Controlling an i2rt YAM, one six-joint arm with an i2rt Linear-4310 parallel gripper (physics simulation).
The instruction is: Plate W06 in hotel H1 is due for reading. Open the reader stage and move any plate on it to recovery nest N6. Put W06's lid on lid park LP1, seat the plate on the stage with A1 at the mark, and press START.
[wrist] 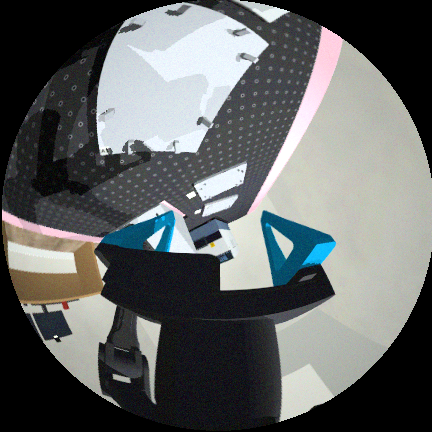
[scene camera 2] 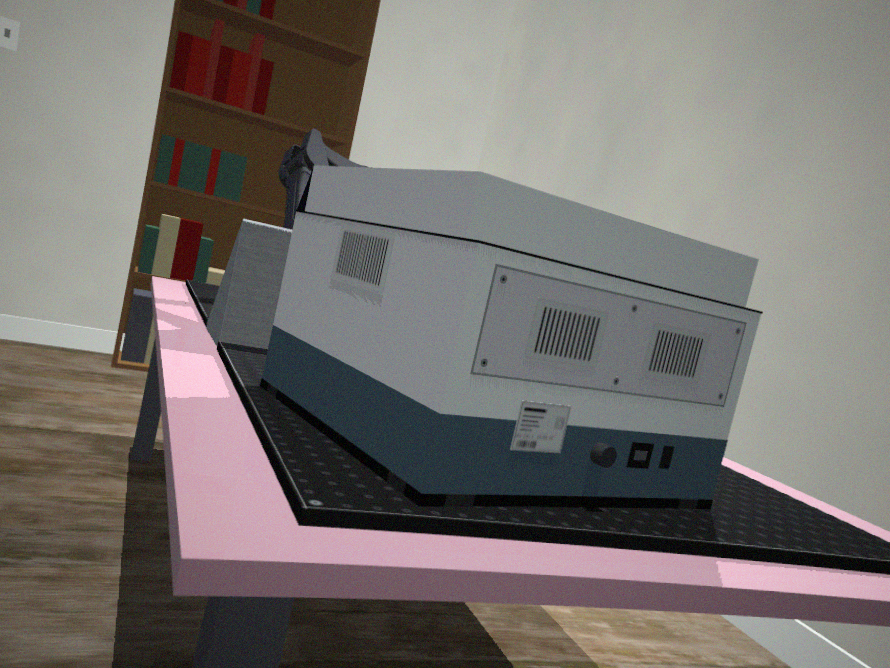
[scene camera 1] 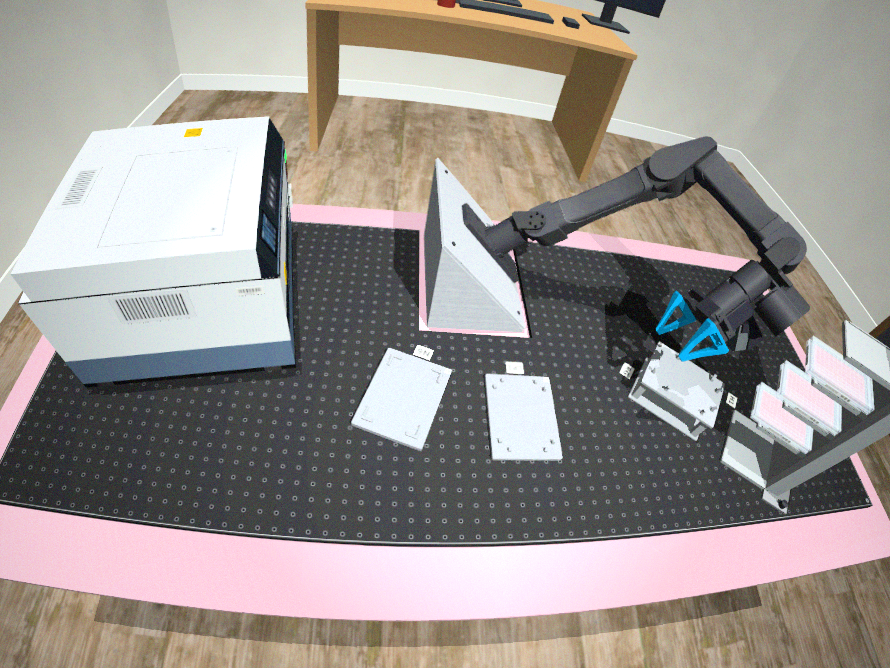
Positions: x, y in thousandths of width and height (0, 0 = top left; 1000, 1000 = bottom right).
My gripper (scene camera 1: 750, 516) is open, with nothing in its grasp. Further things: a plate reader (scene camera 1: 97, 492).
My gripper shows as well in the wrist view (wrist: 503, 497).
